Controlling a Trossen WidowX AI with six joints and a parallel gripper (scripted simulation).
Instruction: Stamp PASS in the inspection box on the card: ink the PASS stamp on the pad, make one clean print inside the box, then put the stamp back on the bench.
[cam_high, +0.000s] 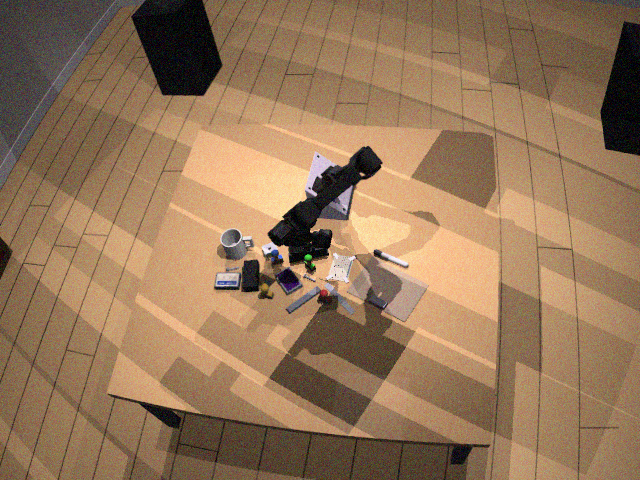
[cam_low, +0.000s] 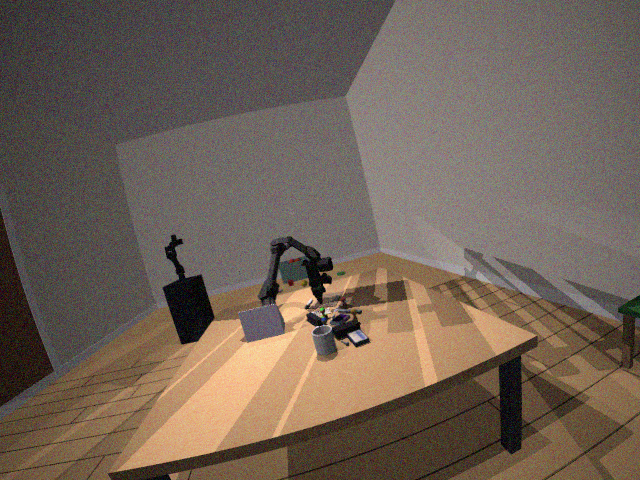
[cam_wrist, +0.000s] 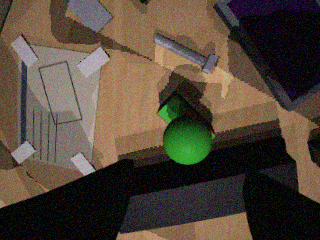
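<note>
Right now my gripper tip is 8 cm above the green-handled PASS stamp. The rest, counted from my gripper tip: blue stamp: 12 cm to the right, 8 cm below; purple ink pad: 7 cm ahead, 6 cm to the right, 9 cm below; white card: 2 cm behind, 10 cm to the left, 10 cm below.
</note>
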